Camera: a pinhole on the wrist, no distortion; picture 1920 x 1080 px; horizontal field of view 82.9 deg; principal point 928.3 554.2 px. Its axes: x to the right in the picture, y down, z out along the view. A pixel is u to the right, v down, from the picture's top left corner.
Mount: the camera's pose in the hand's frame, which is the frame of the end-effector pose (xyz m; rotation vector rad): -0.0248 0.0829 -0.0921 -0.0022 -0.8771 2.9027
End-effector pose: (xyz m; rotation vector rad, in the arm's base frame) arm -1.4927 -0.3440 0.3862 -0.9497 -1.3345 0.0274
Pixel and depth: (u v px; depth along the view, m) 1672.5 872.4 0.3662
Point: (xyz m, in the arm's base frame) -1.8007 -0.5242 0.2446
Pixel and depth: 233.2 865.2 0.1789
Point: -1.5250 -0.3343 0.4885
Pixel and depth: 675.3 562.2 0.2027
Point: -1.5667 -0.3166 0.4143
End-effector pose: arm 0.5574 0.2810 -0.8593 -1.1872 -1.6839 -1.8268
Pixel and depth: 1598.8 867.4 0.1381
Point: 0.6125 0.2576 -0.9627
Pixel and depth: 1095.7 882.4 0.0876
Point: 0.5823 0.2354 -0.8823
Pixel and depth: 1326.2 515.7 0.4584
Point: 0.6653 0.5439 -1.1294
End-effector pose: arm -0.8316 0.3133 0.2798 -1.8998 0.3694 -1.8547
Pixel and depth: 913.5 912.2 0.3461
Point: -0.7270 0.5270 0.3444
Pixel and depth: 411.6 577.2 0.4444
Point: -0.5815 0.4309 0.5256
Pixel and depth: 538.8 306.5 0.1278
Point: -0.7978 0.2804 0.2814
